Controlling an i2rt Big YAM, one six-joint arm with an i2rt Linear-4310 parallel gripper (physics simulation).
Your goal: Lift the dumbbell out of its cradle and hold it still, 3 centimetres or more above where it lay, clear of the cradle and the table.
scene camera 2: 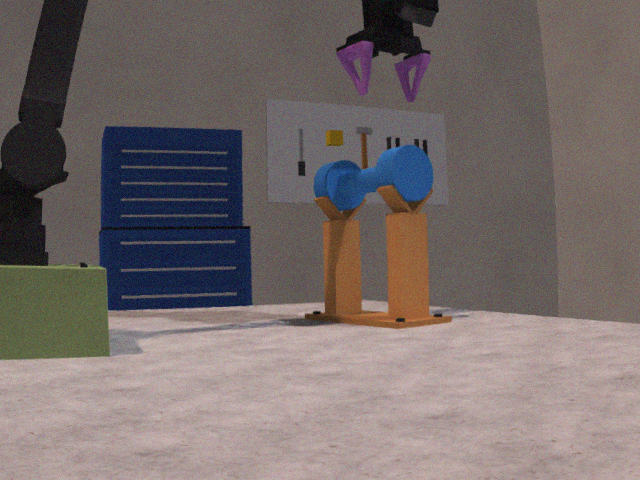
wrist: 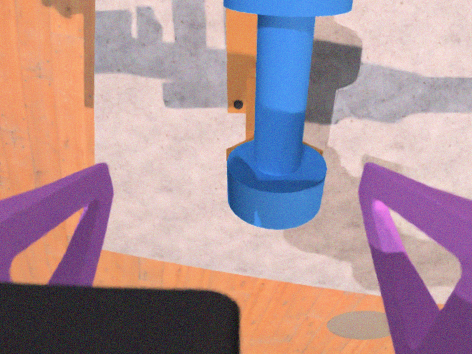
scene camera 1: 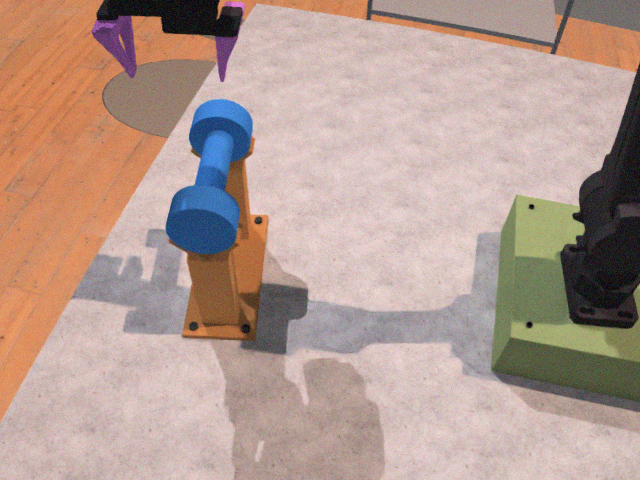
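Pixels of known places: gripper, between the fingertips: (scene camera 2: 388,98) (wrist: 235,177) (scene camera 1: 177,76); arm's base, origin of its link: (scene camera 2: 11,264) (scene camera 1: 595,288).
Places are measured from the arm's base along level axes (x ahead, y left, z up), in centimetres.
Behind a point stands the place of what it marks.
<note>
A blue dumbbell (scene camera 1: 215,157) @(x 50.4, y -2.2, z 13.2 cm) (scene camera 2: 371,178) @(x 49.2, y -3.9, z 11.4 cm) (wrist: 281,95) @(x 50.9, y -1.8, z 13.3 cm) lies level in its cradle, each round end resting in a V-shaped holder. The orange cradle (scene camera 1: 212,289) @(x 49.8, y 7.7, z -0.2 cm) (scene camera 2: 407,263) @(x 50.2, y -10.5, z -1.0 cm) (wrist: 239,80) @(x 53.4, y 5.5, z -8.6 cm) has two posts on a flat base plate that stands on the table. My gripper (scene camera 1: 178,79) @(x 53.6, y -2.8, z 24.1 cm) (scene camera 2: 386,97) @(x 53.6, y -2.8, z 24.1 cm) (wrist: 235,177) @(x 53.6, y -2.8, z 24.1 cm) is open and empty, with its purple fingers pointing down. It hangs above the dumbbell and apart from it. In the wrist view the near round end and part of the handle show between the fingertips in the picture, and the other round end is cut off at the top.
The arm's green base block (scene camera 1: 547,289) @(x 6.8, y 1.1, z -0.2 cm) (scene camera 2: 51,310) @(x 3.8, y -15.7, z -4.7 cm) stands on the table (scene camera 1: 413,155) @(x 24.4, y -31.6, z -9.4 cm) (scene camera 2: 310,403) @(x 17.7, y -43.6, z -9.4 cm), across from the cradle. The table's edge runs close beside the cradle. A blue drawer cabinet (scene camera 2: 175,206) and a tool board (scene camera 2: 289,186) are in the background.
</note>
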